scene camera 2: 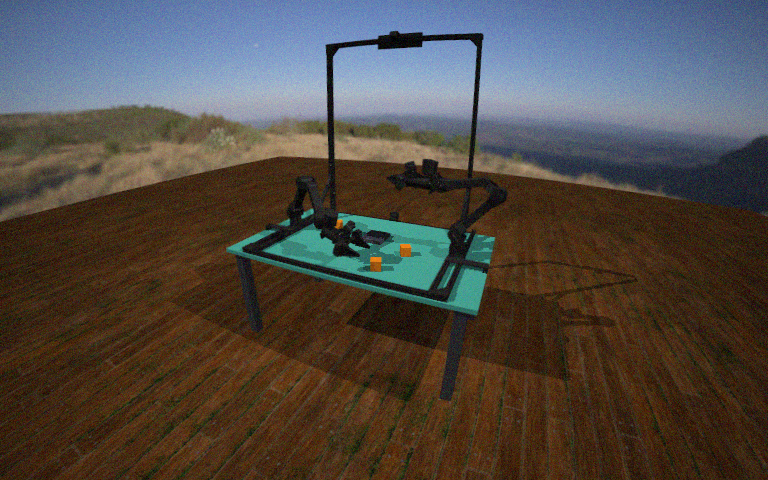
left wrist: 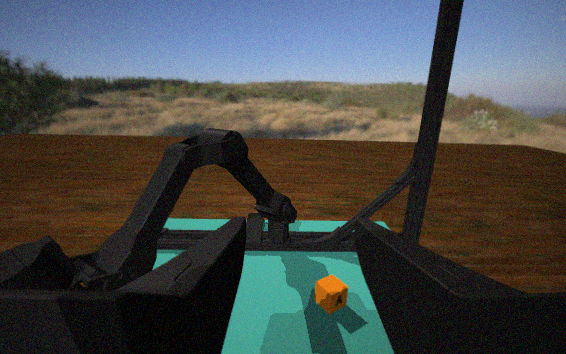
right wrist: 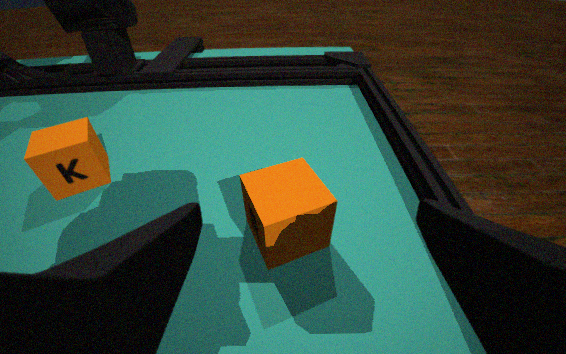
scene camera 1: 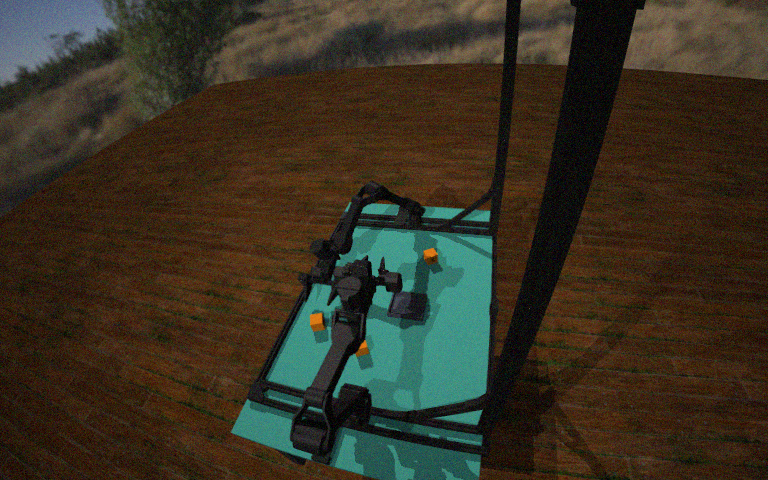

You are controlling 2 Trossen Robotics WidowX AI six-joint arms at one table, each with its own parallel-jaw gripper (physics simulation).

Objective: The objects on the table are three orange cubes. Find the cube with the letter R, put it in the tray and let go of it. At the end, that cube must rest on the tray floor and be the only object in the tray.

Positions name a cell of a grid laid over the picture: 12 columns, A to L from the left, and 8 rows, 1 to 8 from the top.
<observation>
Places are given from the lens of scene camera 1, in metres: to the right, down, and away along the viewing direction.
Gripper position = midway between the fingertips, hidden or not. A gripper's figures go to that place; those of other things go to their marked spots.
my left gripper (scene camera 1: F5): -0.03, 0.05, 0.95
my right gripper (scene camera 1: E6): -0.25, 0.23, 1.19
dark tray (scene camera 1: G6): 0.08, 0.24, 1.22
</observation>
